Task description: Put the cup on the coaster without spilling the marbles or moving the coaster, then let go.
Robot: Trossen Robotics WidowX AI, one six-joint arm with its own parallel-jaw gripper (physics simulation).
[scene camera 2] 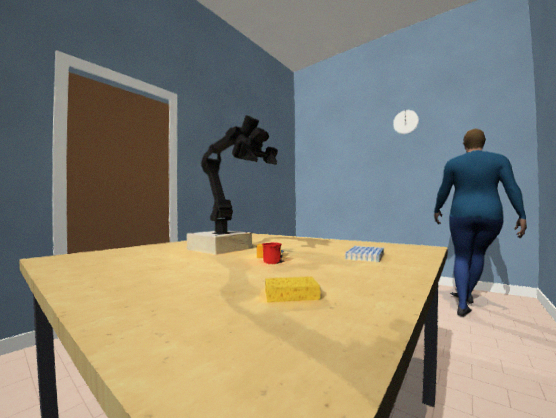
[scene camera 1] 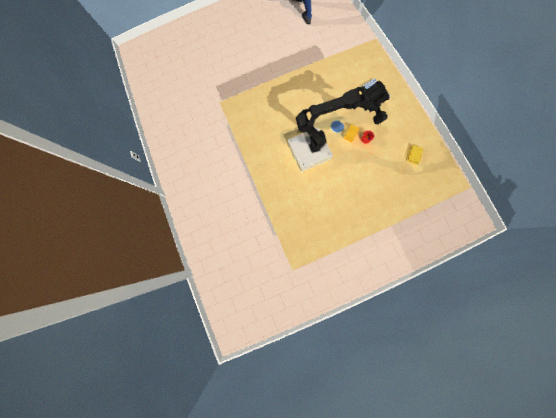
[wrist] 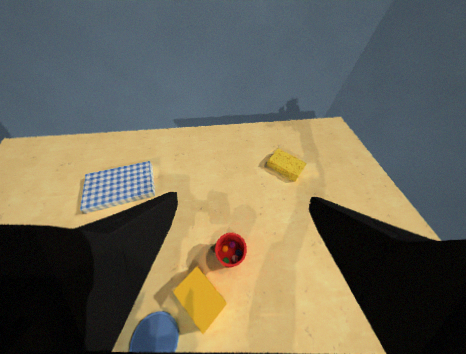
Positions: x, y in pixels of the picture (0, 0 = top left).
Labels:
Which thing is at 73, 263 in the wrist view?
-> My gripper.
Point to an orange block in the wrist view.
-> At 203, 303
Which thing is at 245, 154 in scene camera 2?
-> My gripper.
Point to a blue-and-white checked block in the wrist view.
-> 108, 188

